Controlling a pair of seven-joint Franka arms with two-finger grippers.
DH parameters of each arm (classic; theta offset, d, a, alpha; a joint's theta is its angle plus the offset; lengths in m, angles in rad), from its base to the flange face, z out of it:
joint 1: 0 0.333 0 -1.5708
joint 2: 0 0 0 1.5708
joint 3: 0 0.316 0.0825 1.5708
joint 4: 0 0 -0.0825 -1.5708
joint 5: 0 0.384 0 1.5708
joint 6: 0 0 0.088 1.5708
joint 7: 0 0.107 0 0
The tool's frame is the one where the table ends.
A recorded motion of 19 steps. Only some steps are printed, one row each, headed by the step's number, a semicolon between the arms.
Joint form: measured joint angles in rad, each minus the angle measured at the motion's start. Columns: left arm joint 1, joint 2, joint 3, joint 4, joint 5, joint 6, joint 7; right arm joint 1, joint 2, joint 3, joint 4, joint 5, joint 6, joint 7.
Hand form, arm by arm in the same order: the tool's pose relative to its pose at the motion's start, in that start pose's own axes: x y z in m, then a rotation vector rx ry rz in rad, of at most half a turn. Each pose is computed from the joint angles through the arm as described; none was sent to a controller.
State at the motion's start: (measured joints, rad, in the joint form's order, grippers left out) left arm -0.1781 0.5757 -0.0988 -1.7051 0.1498 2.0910 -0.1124; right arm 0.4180 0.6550 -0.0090 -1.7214 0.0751 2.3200 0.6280
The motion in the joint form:
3: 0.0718 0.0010 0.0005 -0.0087 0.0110 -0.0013 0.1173; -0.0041 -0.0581 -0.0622 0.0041 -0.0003 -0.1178 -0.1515
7: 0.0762 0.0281 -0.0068 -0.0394 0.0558 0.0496 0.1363; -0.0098 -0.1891 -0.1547 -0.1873 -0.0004 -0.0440 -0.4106
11: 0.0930 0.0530 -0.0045 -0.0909 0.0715 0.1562 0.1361; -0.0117 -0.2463 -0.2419 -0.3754 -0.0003 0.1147 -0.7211
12: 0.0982 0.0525 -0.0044 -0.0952 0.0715 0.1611 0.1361; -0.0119 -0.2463 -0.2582 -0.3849 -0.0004 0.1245 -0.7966
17: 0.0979 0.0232 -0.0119 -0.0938 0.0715 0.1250 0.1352; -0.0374 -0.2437 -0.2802 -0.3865 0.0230 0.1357 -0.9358
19: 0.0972 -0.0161 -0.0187 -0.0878 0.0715 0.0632 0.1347; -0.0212 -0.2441 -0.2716 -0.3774 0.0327 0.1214 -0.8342
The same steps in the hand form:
3: -0.0027 -0.0468 0.0087 -0.0041 -0.0158 0.0533; 0.0172 0.0341 -0.0332 -0.0497 -0.0294 -0.0968
7: -0.0041 -0.0429 0.0353 0.0223 -0.0201 0.1060; 0.0159 0.1091 -0.0473 -0.0643 -0.0054 -0.2574
11: -0.0074 -0.0486 0.0660 0.0201 0.0101 0.1088; 0.0073 0.1801 -0.0240 -0.0829 0.0247 -0.4743
12: -0.0083 -0.0515 0.0674 0.0187 0.0108 0.1043; 0.0094 0.1900 -0.0224 -0.0897 0.0242 -0.5338
17: -0.0107 -0.0496 0.0504 0.0228 0.0061 0.1063; 0.0202 0.2151 -0.0235 -0.0827 0.0281 -0.6093
19: -0.0153 -0.0491 0.0274 0.0308 -0.0103 0.1061; 0.0163 0.2007 -0.0251 -0.0721 0.0261 -0.5251

